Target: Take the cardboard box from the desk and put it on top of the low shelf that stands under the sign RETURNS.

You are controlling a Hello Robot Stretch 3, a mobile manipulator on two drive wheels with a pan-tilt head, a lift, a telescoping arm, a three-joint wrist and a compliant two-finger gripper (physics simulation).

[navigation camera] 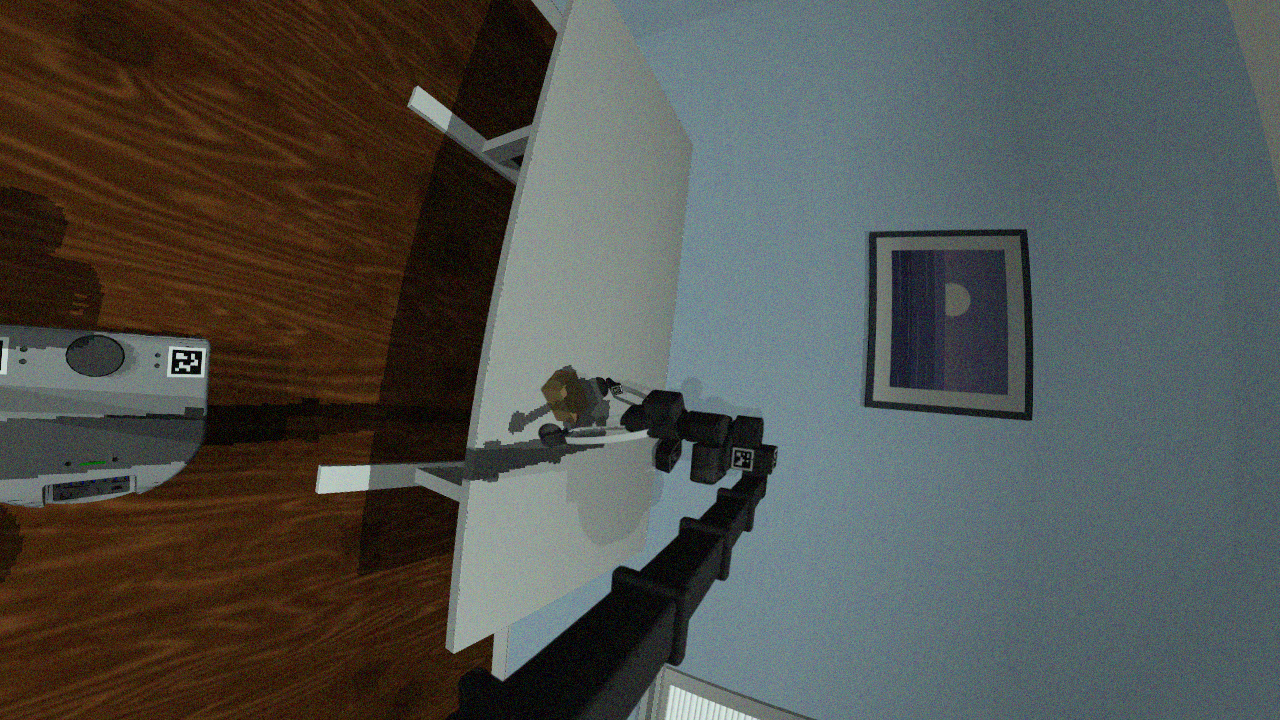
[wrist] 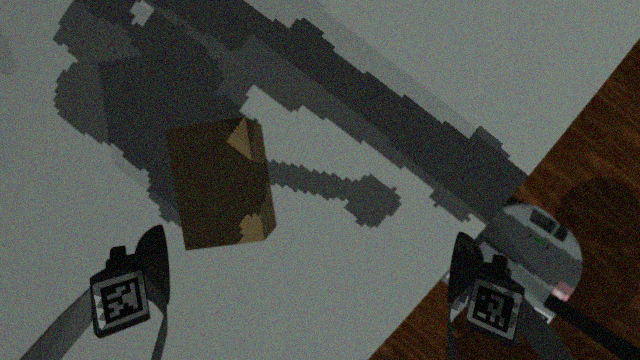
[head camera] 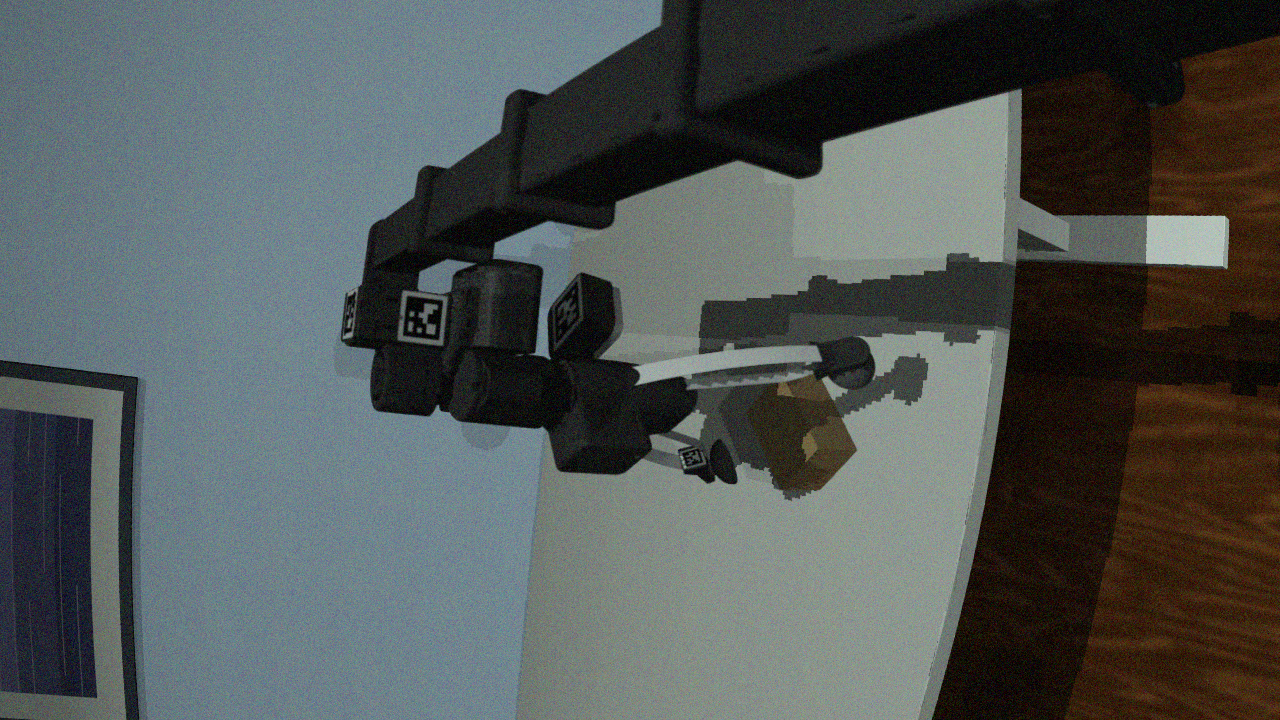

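Where they show: gripper, between the fingertips: (navigation camera: pixel 570 407) (head camera: pixel 800 417); robot's base, origin of its link: (navigation camera: pixel 98 353).
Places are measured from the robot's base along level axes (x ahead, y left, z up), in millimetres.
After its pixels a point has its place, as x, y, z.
Note:
The cardboard box (head camera: pixel 810 434) @[-11, -613, 770] (navigation camera: pixel 562 394) @[-5, -611, 770] (wrist: pixel 220 185) is brown and rests on the white desk (head camera: pixel 716 582) @[151, -794, 720] (navigation camera: pixel 608 179) @[523, -779, 720] (wrist: pixel 280 320), mostly in shadow. My gripper (head camera: pixel 784 411) @[-23, -573, 820] (navigation camera: pixel 578 410) @[-23, -573, 820] (wrist: pixel 310 257) @[-23, -573, 820] is open wide, with nothing held between its fingers. In the wrist view the box lies beyond the fingertips, left of the middle and nearer the left finger, with the right finger well away from it. In the head view the fingertips show on either side of the box's wall-side part. The low shelf and the sign RETURNS do not show.
The blue wall (head camera: pixel 313 537) @[192, -1302, 1059] (navigation camera: pixel 787 179) @[761, -1355, 1084] runs along the desk's far edge, close to my wrist. A framed picture (head camera: pixel 44 537) @[228, -1282, 1488] (navigation camera: pixel 948 322) @[251, -1284, 1574] hangs there. Desk legs (head camera: pixel 1186 241) (navigation camera: pixel 358 478) stand on the wooden floor (navigation camera: pixel 268 223) @[354, -280, 0]. My base (navigation camera: pixel 107 402) @[-80, -18, 160] (wrist: pixel 550 250) stands before the desk.

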